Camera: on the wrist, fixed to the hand. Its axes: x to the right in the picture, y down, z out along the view.
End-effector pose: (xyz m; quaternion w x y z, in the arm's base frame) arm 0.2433 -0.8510 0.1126 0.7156 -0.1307 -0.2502 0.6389
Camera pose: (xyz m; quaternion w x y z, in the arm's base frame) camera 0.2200 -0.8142 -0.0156 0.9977 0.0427 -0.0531 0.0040
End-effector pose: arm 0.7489 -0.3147 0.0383 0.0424 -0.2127 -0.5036 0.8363
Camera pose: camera 0.7926 -0.2732 -0.0829 0.6959 0.0261 -0.3886 0.6033
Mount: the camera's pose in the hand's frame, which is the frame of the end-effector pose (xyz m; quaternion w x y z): 0.0102 0.0902 -0.1004 0.7242 0.1280 0.1838 -0.6522
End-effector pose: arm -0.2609 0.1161 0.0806 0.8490 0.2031 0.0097 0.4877
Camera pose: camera -0.3514 0.1981 0.0223 0.9051 0.1598 0.3580 -0.1644
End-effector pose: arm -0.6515 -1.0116 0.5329 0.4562 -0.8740 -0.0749 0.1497
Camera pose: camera -0.6092 -1.1383 0.5111 0.5536 -0.5532 -0.5213 -0.3402
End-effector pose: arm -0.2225 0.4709 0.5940 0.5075 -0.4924 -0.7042 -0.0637
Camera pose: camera -0.0886 0.4639 0.6128 0.5185 0.1794 -0.7460 -0.3775
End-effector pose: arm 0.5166 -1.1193 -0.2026 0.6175 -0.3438 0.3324 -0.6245
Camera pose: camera 0.4812 -1.1319 -0.3326 0.0228 -0.2719 0.0501 -0.9607
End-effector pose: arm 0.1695 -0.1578 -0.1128 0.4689 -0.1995 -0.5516 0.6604
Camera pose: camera 0.2070 -0.0905 -0.2241 0.8972 0.1539 -0.3589 0.2064
